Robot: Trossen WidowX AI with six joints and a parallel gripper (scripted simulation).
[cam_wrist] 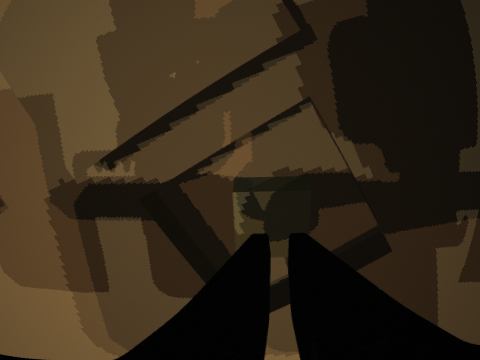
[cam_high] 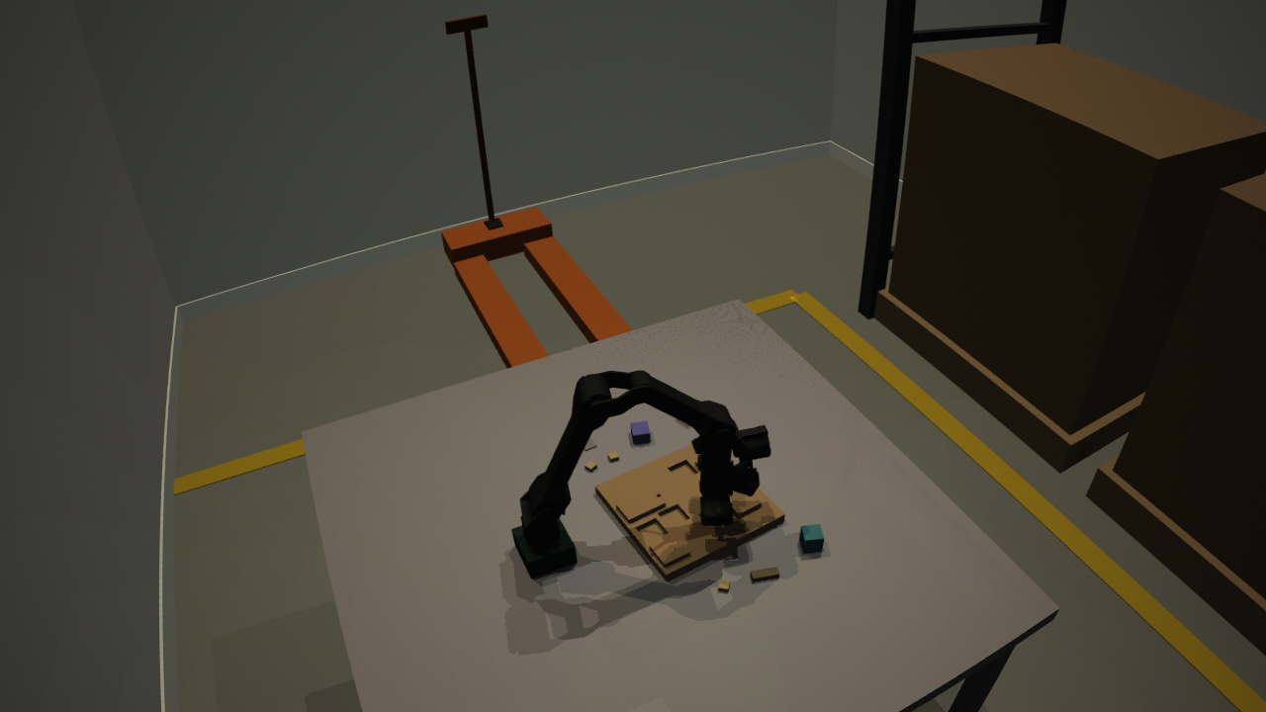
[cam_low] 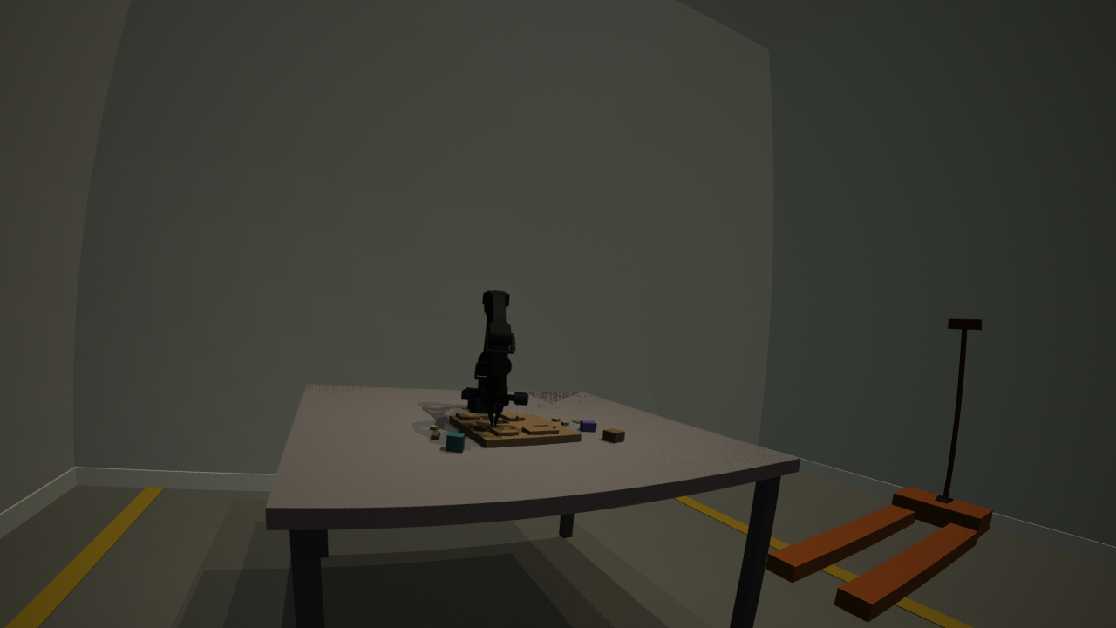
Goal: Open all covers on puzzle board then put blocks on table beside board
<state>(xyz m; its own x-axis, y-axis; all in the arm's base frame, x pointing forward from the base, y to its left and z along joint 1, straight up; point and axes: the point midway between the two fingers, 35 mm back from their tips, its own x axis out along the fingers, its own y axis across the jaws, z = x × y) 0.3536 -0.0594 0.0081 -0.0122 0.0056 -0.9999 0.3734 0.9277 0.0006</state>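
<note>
My gripper tip is 50 mm to the right of the wooden puzzle board, 30 mm past it and 10 mm above it. Round my gripper tip: purple block (320 mm to the left, 40 mm behind, 10 mm below); then teal block (160 mm ahead, 140 mm to the right, 10 mm below); then small flat brown piece (170 mm to the right, 40 mm ahead, 20 mm below).
</note>
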